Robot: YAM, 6 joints.
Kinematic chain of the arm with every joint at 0, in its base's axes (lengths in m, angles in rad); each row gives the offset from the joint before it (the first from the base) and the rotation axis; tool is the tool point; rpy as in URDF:
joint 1: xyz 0 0 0.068 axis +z
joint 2: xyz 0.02 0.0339 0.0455 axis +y
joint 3: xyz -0.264 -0.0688 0 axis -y
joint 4: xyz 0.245 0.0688 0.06 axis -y
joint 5: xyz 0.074 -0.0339 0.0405 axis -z
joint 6: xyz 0.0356 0 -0.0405 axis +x
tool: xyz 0 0 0 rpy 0 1.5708 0
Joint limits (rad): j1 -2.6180..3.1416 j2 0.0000..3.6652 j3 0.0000..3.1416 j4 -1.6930..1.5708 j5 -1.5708..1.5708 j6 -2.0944..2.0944
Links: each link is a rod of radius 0.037 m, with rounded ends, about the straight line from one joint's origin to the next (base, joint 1, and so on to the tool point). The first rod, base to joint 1, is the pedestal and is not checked.
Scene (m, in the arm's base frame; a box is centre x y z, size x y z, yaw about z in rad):
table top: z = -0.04
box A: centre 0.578 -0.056 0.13 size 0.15 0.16 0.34 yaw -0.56
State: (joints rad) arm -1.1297 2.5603 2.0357 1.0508 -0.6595 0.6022
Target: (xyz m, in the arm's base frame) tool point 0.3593 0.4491 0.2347
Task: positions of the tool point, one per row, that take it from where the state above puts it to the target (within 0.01 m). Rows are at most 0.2 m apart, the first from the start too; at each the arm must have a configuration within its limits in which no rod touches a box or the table.
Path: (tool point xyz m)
1: 0.3217 -0.4363 0.3438
2: 0.3493 -0.3441 0.4362
3: 0.3436 -0.2440 0.5121
4: 0.3070 -0.1491 0.5693
5: 0.3999 -0.0760 0.5242
6: 0.4646 0.0373 0.4670
7: 0.4843 0.1771 0.3985
8: 0.4490 0.3225 0.3202
9: 0.3593 0.4491 0.2347

